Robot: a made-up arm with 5 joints. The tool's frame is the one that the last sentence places.
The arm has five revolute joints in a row. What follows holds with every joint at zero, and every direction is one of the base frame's.
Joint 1 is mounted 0.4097 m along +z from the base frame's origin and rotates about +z.
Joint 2 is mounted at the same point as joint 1 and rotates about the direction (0, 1, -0.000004).
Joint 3 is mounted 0.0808 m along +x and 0.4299 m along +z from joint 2 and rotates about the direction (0, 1, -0.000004).
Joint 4 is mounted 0.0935 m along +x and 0.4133 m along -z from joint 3 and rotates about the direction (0, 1, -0.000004).
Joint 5 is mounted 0.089 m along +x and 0.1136 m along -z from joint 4 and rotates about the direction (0, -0.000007, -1).
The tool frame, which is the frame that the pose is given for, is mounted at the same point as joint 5; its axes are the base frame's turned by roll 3.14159, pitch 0 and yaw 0 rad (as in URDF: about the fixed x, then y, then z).
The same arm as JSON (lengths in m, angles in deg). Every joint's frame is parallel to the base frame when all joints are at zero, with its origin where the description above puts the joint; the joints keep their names.
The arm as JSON. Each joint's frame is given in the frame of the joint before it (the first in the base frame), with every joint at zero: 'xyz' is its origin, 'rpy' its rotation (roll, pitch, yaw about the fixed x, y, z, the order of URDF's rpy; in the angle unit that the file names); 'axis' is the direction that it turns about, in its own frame. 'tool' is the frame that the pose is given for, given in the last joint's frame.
{"units": {"length": "m", "angle": "deg"}, "joints": [{"name": "joint 1", "type": "revolute", "origin": {"xyz": [0.0, 0.0, 0.4097], "rpy": [0.0, 0.0, 0.0]}, "axis": [0.0, 0.0, 1.0]}, {"name": "joint 2", "type": "revolute", "origin": {"xyz": [0.0, 0.0, 0.0], "rpy": [0.0, 0.0, 0.0]}, "axis": [0.0, 1.0, 0.0]}, {"name": "joint 3", "type": "revolute", "origin": {"xyz": [0.0808, 0.0, 0.4299], "rpy": [0.0, 0.0, 0.0]}, "axis": [0.0, 1.0, 0.0]}, {"name": "joint 4", "type": "revolute", "origin": {"xyz": [0.0935, 0.0, -0.4133], "rpy": [0.0, 0.0, 0.0]}, "axis": [0.0, 1.0, 0.0]}, {"name": "joint 5", "type": "revolute", "origin": {"xyz": [0.089, 0.0, -0.1136], "rpy": [0.0, 0.0, 0.0]}, "axis": [0.0, 0.0, -1.0]}], "tool": {"origin": {"xyz": [0.0, 0.0, 0.0], "rpy": [180.0, 0.0, 0.0]}}}
